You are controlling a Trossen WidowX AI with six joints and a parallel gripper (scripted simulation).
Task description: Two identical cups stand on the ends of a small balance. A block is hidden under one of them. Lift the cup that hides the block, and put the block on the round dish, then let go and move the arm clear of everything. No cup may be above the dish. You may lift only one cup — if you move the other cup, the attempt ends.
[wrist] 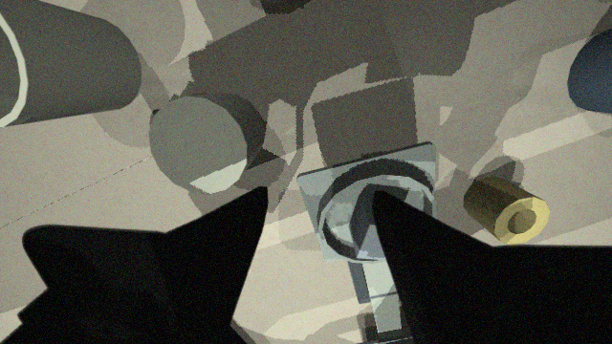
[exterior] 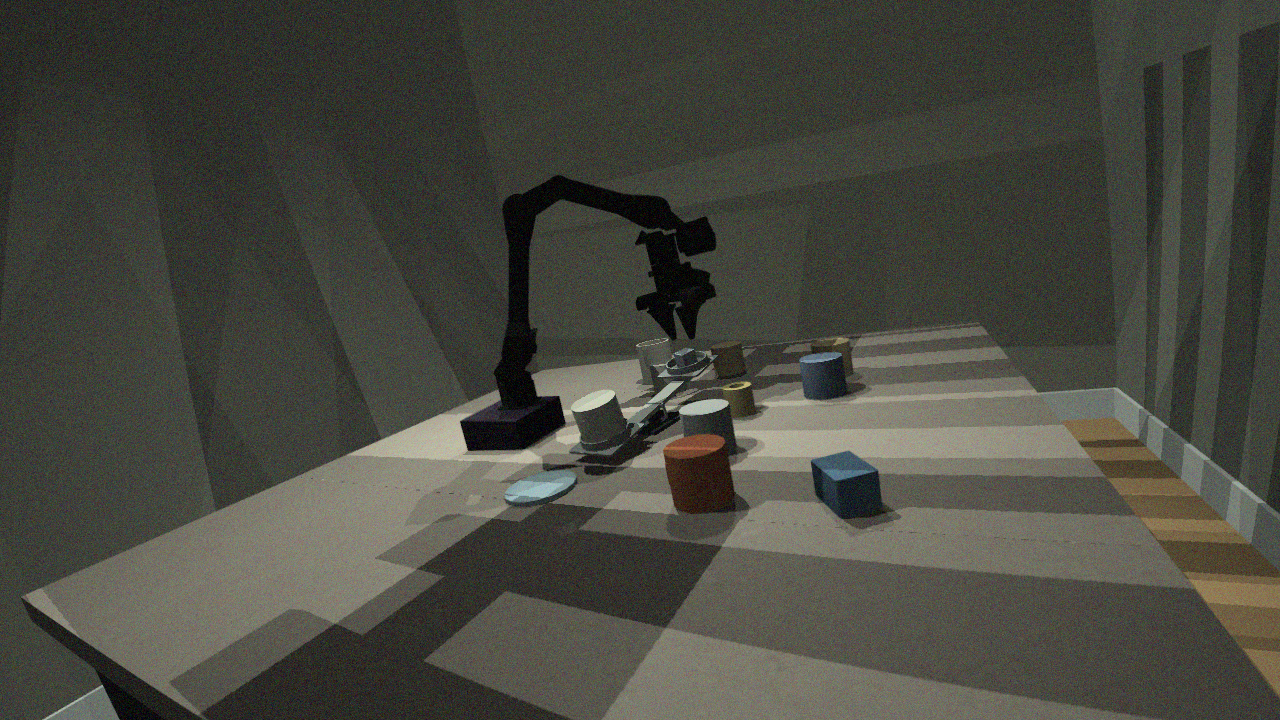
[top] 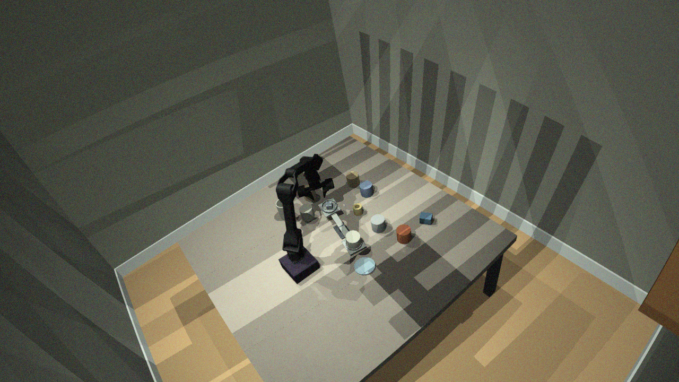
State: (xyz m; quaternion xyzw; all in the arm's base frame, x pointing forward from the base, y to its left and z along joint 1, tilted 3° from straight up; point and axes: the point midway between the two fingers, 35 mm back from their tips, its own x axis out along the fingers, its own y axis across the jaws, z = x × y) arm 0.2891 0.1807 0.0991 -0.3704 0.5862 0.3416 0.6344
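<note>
The grey block lies 5 cm to the right of my gripper tip, 3 cm below it and 2 cm ahead of it. Round my gripper tip: yellow ring (14 cm to the right, 13 cm ahead, 9 cm below); balance (17 cm to the right, 8 cm below, 1 cm behind); pale cup (8 cm below, 7 cm to the left, 7 cm behind).
</note>
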